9 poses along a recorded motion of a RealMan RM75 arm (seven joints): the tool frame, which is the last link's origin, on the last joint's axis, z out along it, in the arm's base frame.
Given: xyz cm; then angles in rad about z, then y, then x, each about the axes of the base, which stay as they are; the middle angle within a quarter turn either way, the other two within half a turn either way.
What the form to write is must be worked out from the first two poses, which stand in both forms.
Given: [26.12 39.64 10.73 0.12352 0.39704 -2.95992]
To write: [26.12 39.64 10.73 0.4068 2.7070 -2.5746]
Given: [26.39 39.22 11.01 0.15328 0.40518 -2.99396]
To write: [26.39 39.22 11.01 0.3304 2.7118 -2.6276]
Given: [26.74 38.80 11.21 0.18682 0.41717 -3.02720]
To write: [26.74 38.80 11.21 0.2521 2.7099 -2.6785]
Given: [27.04 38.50 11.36 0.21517 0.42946 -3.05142]
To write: [27.04 38.50 11.36 0.1942 2.7033 -2.7126]
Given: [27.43 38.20 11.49 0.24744 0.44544 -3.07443]
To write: [27.43 38.20 11.49 0.1397 2.6915 -2.7393]
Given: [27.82 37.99 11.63 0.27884 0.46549 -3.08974]
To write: [27.82 37.99 11.63 0.1028 2.6734 -2.7476]
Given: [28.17 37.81 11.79 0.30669 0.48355 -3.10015]
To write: [28.17 37.81 11.79 0.0787 2.6564 -2.7459]
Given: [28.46 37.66 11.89 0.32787 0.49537 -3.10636]
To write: [28.46 37.66 11.89 0.0651 2.6451 -2.7397]
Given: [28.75 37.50 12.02 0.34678 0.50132 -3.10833]
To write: [28.75 37.50 12.02 0.0606 2.6393 -2.7257]
